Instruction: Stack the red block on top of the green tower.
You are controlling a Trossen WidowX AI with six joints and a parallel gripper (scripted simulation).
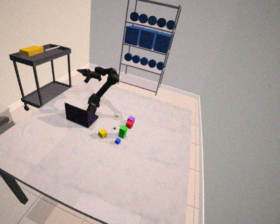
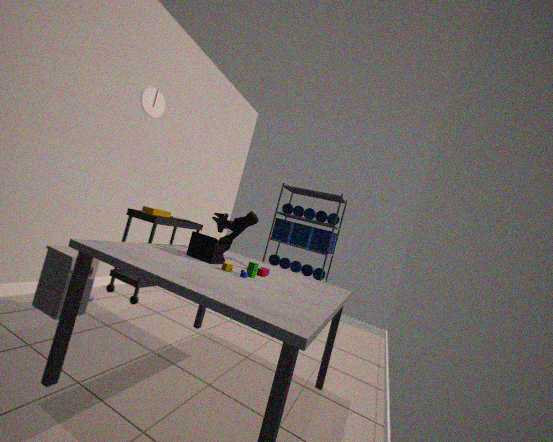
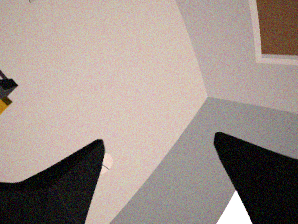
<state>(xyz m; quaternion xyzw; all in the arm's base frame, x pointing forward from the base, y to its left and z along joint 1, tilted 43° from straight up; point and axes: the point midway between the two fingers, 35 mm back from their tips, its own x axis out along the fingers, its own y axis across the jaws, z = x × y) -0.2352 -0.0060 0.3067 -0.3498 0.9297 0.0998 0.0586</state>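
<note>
My gripper tip is 590 mm short of the red block, 270 mm above it and 100 mm to the left of it. The rest, counted from my gripper tip: purple block 580 mm ahead, 270 mm below, 50 mm to the right; then small blue block 580 mm ahead, 310 mm to the right, 280 mm below; then yellow block 450 mm ahead, 310 mm to the right, 270 mm below.
</note>
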